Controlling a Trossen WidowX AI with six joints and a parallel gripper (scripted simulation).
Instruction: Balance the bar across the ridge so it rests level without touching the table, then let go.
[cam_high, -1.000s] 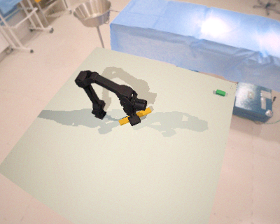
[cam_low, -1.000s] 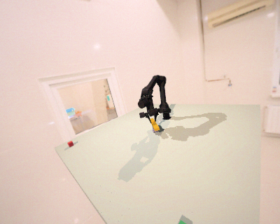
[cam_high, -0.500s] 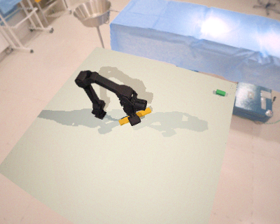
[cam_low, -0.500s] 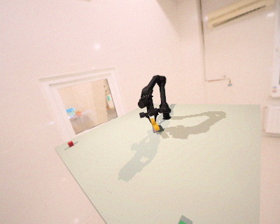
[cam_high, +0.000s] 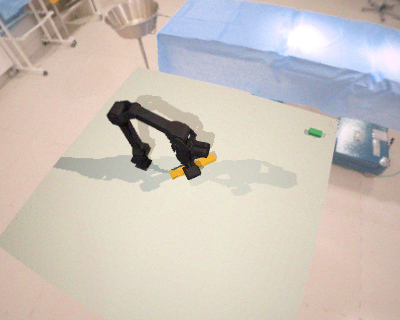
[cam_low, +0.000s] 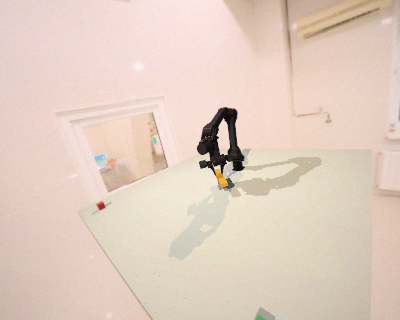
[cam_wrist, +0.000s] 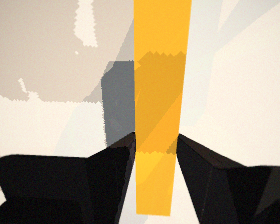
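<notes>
The bar is 2 cm ahead of my gripper tip and 2 cm to the left of it. Also, from my gripper tip: small red block: 51 cm ahead, 53 cm to the right, 4 cm below; small green block: 51 cm ahead, 47 cm to the left, 5 cm below.
</notes>
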